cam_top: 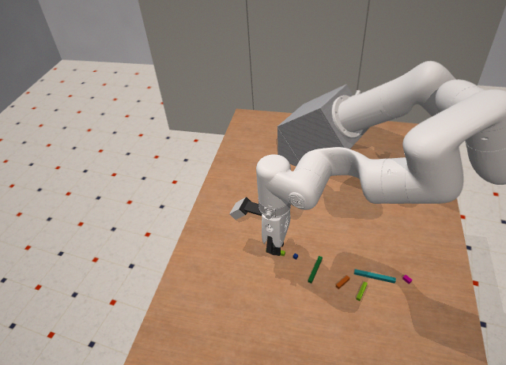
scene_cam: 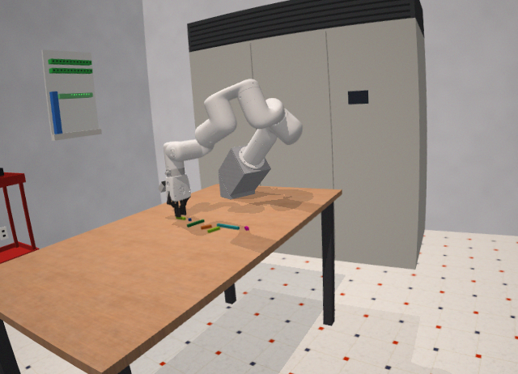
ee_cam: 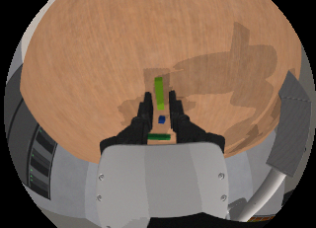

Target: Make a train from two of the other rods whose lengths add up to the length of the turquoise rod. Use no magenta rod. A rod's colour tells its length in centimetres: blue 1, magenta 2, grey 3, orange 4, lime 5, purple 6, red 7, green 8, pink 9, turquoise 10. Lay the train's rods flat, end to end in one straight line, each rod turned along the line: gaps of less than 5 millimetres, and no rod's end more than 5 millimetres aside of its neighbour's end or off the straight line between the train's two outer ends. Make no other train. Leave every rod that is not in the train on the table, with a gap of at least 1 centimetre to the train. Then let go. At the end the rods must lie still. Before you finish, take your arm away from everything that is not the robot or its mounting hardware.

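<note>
Right now the small blue rod is 50 mm to the left of my hand and 30 mm below it. The rest, counted from my hand: turquoise rod: 260 mm to the left, 30 mm below, 20 mm behind; then green rod: 110 mm to the left, 30 mm below, 10 mm ahead; then orange rod: 190 mm to the left, 30 mm below, 30 mm ahead.
</note>
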